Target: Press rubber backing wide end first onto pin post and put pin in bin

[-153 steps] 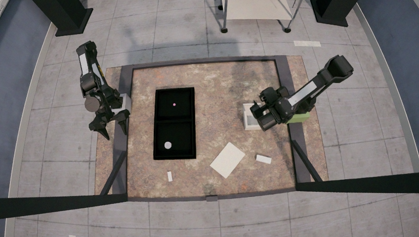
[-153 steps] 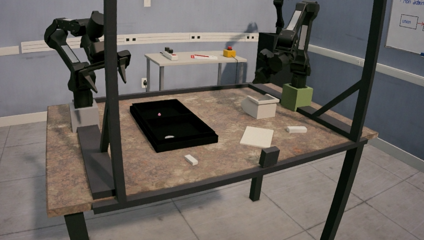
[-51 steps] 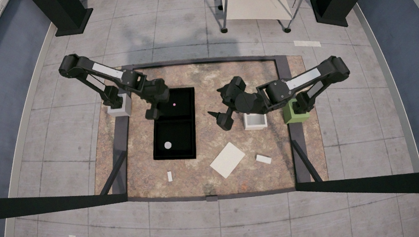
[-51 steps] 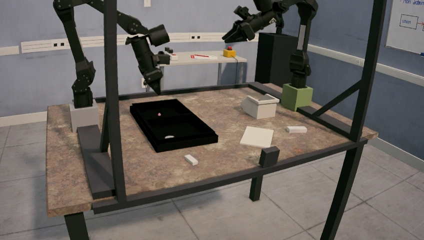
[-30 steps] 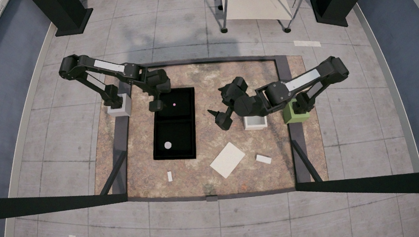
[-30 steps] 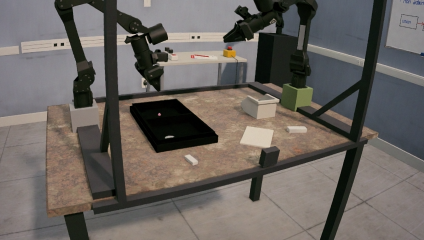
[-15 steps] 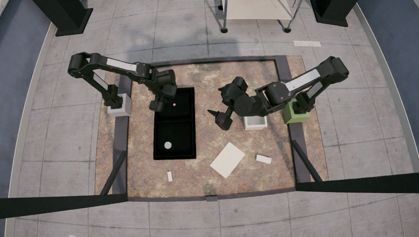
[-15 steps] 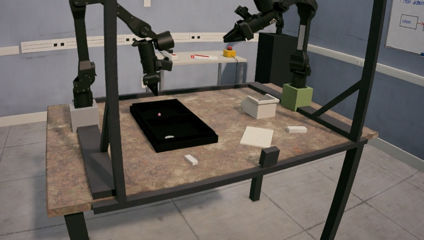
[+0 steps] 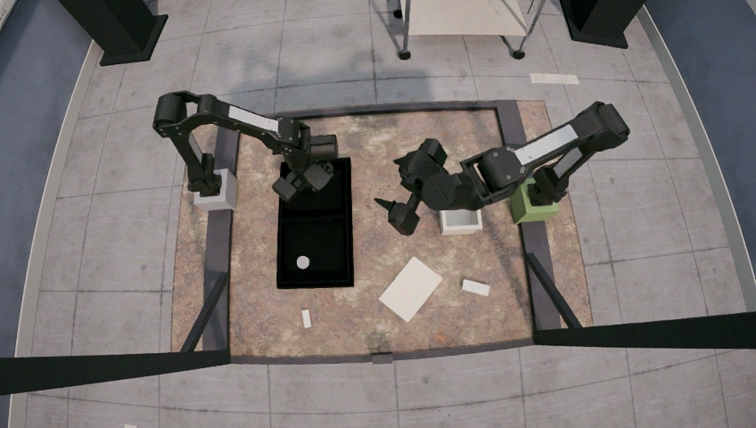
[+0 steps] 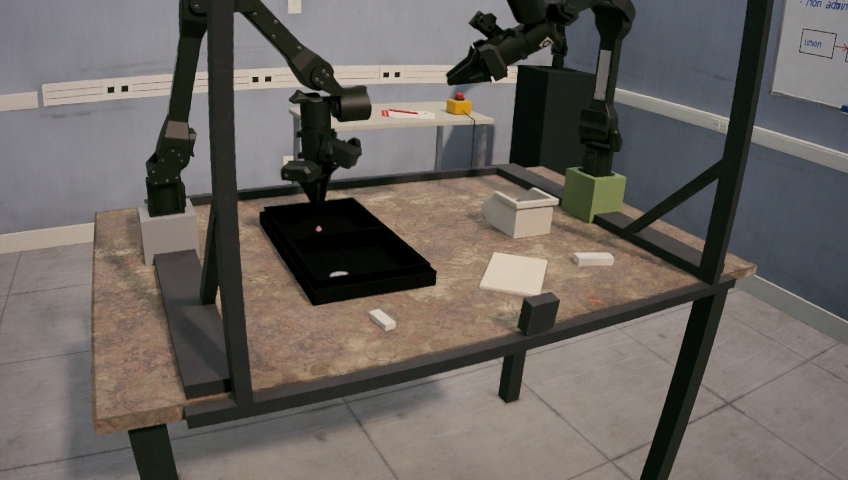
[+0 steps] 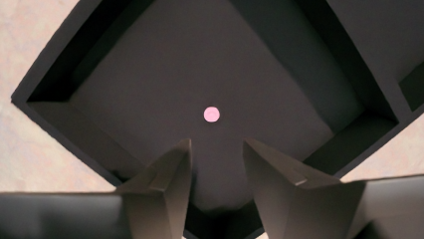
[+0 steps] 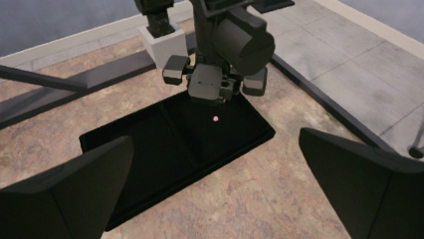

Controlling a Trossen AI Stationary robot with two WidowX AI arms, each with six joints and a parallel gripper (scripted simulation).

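My left gripper is now 90 mm above the pink rubber backing. The rest, counted from my left hand: flat white card 290 mm to the right, 280 mm behind, 90 mm below; pin 220 mm behind, 80 mm below, 10 mm to the left; black tray 100 mm behind, 70 mm below, 10 mm to the right.
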